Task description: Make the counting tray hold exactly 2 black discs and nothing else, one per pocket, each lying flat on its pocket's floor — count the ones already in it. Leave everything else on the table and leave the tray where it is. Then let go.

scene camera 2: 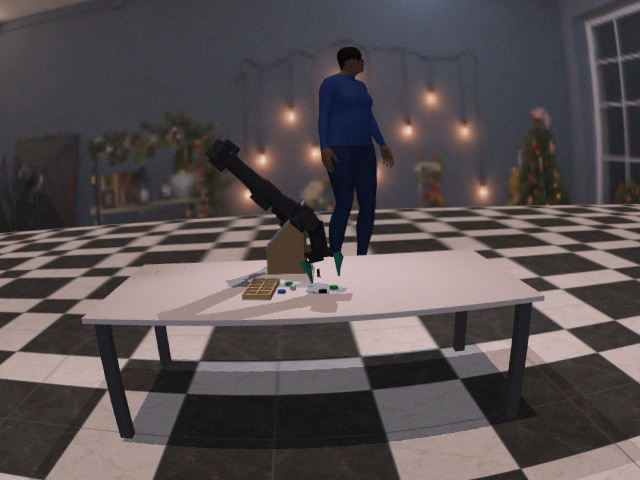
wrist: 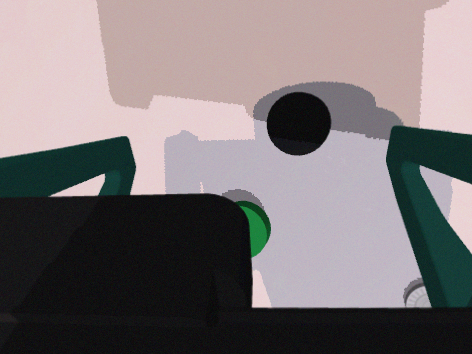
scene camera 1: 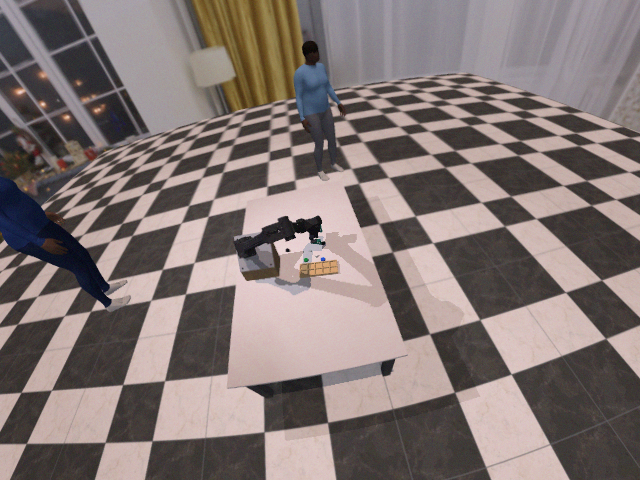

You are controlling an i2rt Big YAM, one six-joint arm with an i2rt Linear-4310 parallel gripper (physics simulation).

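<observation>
The counting tray is wooden, with two rows of pockets; no disc shows in them. A black disc lies on the table. My gripper is open and empty above the table, fingers pointing down; in the wrist view the disc shows between the fingers, right of centre. Another black disc is near the arm's base and looks narrow and upright in scene camera 2. A green disc is beside the first black disc, partly hidden in the wrist view.
A second green disc, a blue disc and a small grey piece lie near the tray. A ribbed pale disc is partly behind the right finger. The arm's base block stands nearby.
</observation>
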